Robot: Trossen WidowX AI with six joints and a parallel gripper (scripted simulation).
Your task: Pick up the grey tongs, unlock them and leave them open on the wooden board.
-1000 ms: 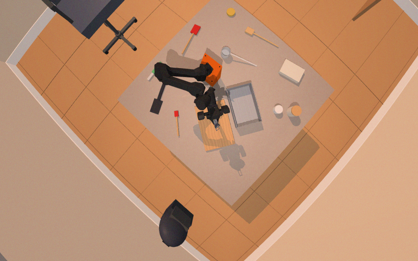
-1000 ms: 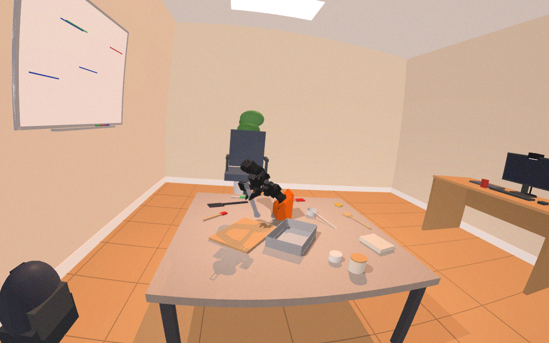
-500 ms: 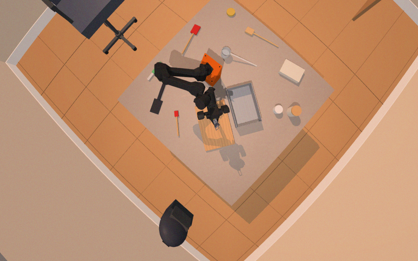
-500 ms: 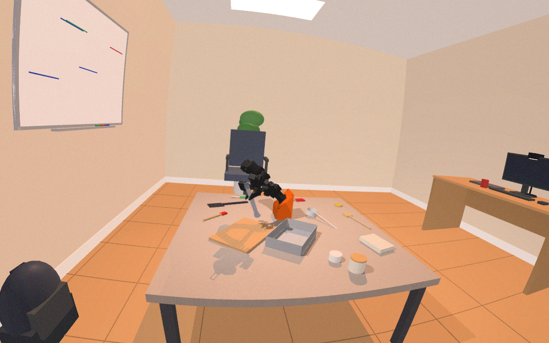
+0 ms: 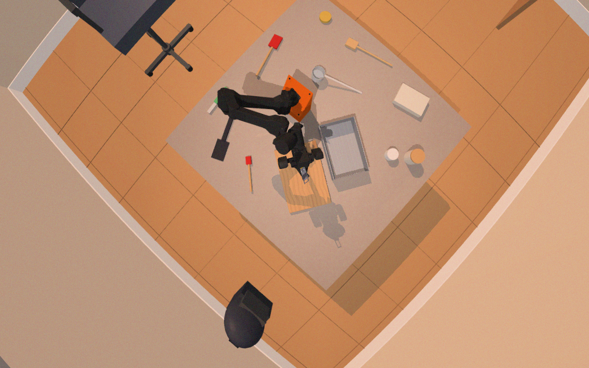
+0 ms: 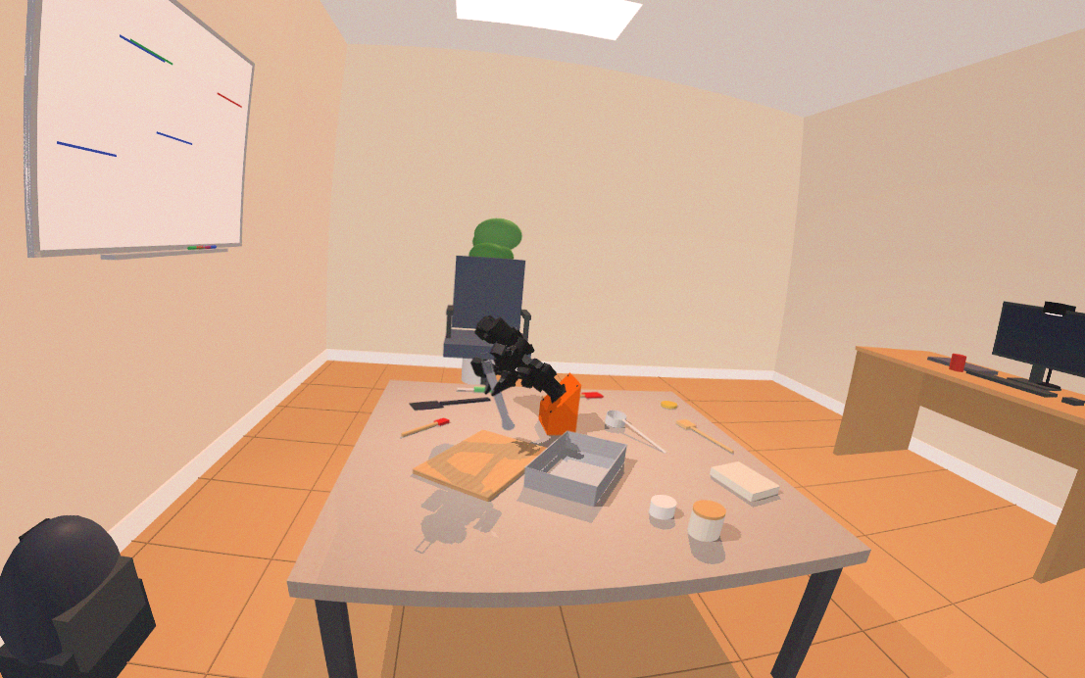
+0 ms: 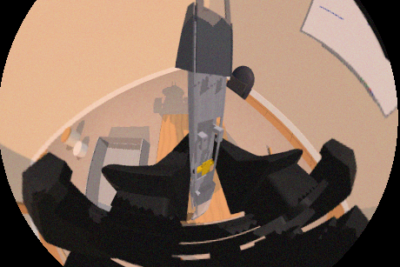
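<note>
My gripper tip is 20 cm above the wooden board. From my gripper tip the other things lie so: grey roasting tin: 4 cm ahead, 26 cm to the left, 18 cm below; orange-lidded jar: 34 cm ahead, 53 cm to the left, 18 cm below; black spatula: 47 cm behind, 17 cm to the right, 21 cm below.
</note>
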